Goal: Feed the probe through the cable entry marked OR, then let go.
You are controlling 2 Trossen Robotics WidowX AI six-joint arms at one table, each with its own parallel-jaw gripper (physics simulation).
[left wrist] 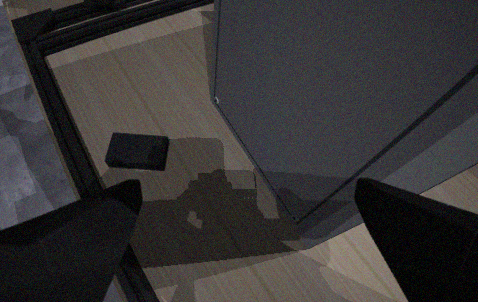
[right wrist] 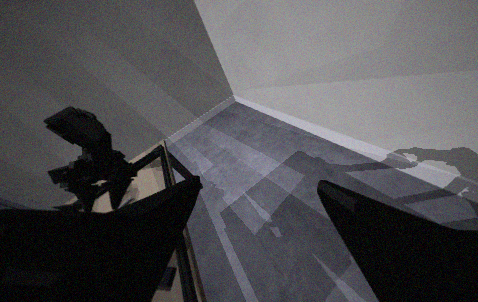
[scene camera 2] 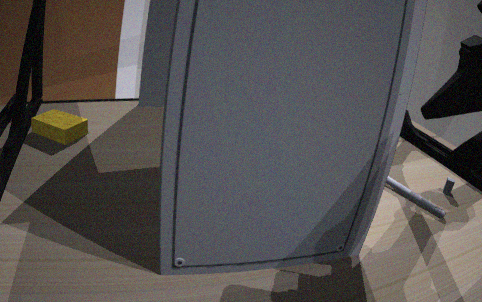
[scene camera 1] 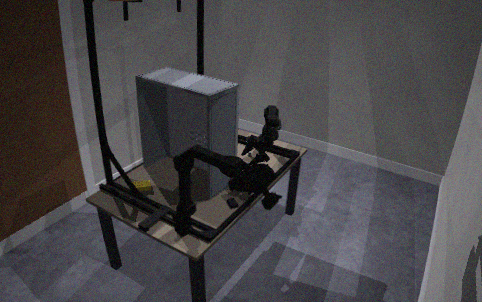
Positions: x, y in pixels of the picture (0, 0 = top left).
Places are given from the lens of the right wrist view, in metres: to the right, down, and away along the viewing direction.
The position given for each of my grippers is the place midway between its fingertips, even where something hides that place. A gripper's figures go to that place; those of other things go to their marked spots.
my left gripper [right wrist: 101, 210]: -0.35, 0.15, 0.37
my right gripper [right wrist: 258, 183]: 0.01, 0.02, 0.11
